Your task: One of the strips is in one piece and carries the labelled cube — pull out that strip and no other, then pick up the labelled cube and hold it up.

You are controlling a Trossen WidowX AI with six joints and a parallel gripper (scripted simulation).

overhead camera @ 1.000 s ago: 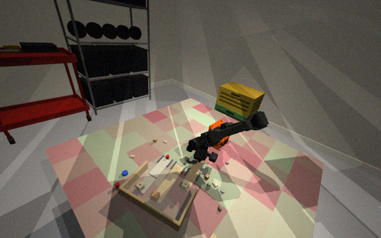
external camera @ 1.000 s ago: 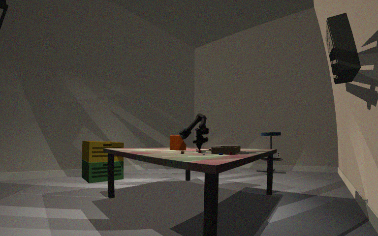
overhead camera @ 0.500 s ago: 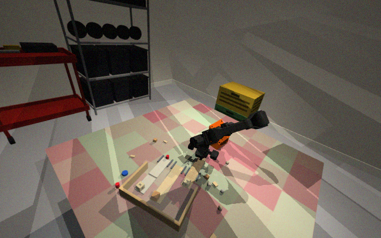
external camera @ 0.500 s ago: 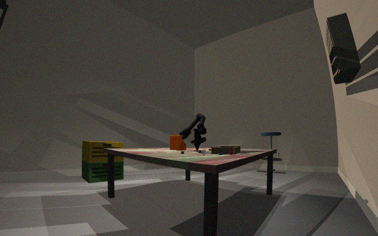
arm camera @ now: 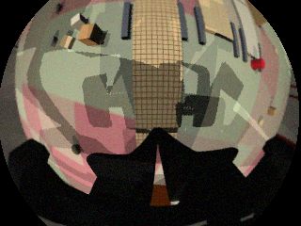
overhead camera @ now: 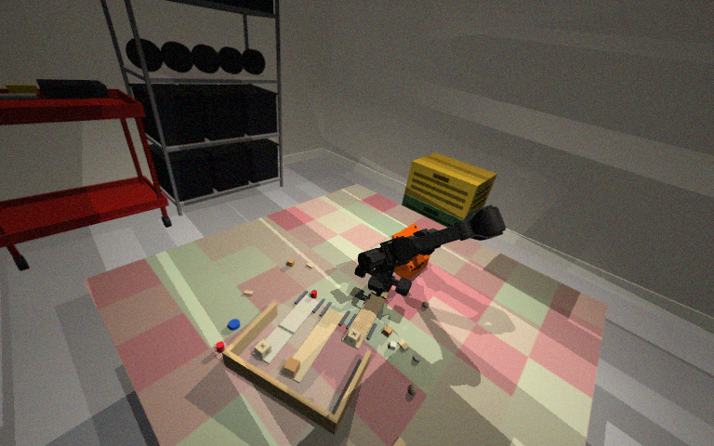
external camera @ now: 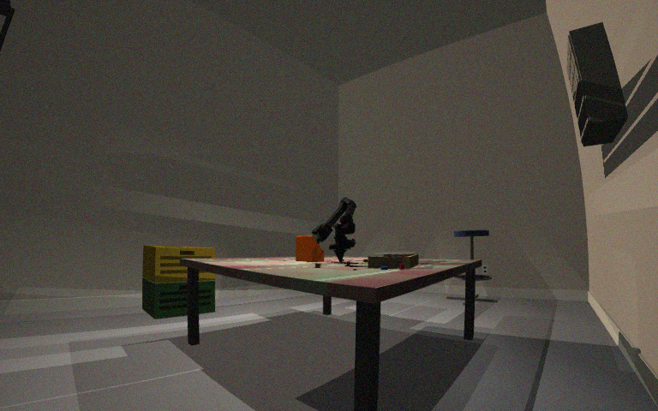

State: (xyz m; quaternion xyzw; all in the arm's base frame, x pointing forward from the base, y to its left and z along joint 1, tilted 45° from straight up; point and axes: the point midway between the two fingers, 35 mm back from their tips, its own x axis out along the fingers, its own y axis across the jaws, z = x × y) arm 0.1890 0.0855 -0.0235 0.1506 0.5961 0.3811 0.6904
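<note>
My gripper tip is 90 mm short of the grid strip and 30 mm to the right of it. From my gripper tip the other things lie so: blue disc 430 mm ahead, 180 mm to the right.
</note>
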